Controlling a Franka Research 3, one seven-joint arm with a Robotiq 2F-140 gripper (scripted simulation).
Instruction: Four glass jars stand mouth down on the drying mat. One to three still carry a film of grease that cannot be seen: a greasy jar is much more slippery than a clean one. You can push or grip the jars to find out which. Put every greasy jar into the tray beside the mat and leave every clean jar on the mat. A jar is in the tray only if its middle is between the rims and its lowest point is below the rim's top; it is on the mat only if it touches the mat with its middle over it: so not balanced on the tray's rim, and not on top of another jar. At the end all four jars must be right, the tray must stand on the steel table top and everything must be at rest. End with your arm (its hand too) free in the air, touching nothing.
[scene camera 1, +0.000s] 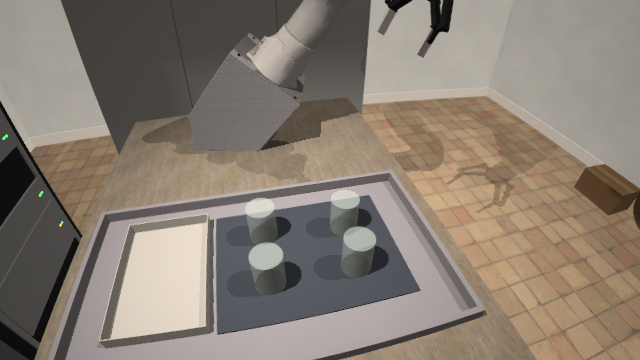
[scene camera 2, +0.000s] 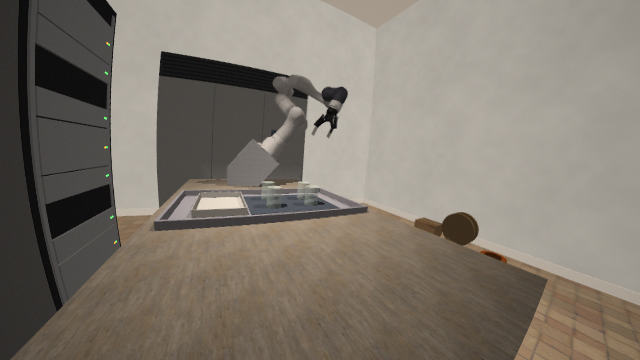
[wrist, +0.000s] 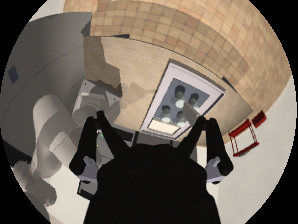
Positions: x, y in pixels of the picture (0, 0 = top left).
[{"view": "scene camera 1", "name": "glass jar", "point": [260, 212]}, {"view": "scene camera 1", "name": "glass jar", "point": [344, 210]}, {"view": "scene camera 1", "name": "glass jar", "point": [266, 260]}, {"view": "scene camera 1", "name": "glass jar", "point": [359, 243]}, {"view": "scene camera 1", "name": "cream tray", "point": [164, 269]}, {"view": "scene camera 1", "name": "dark drying mat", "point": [316, 285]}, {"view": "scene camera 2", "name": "cream tray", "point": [210, 203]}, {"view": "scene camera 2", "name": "dark drying mat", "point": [289, 203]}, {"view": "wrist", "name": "my gripper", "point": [151, 107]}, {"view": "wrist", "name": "dark drying mat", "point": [168, 102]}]
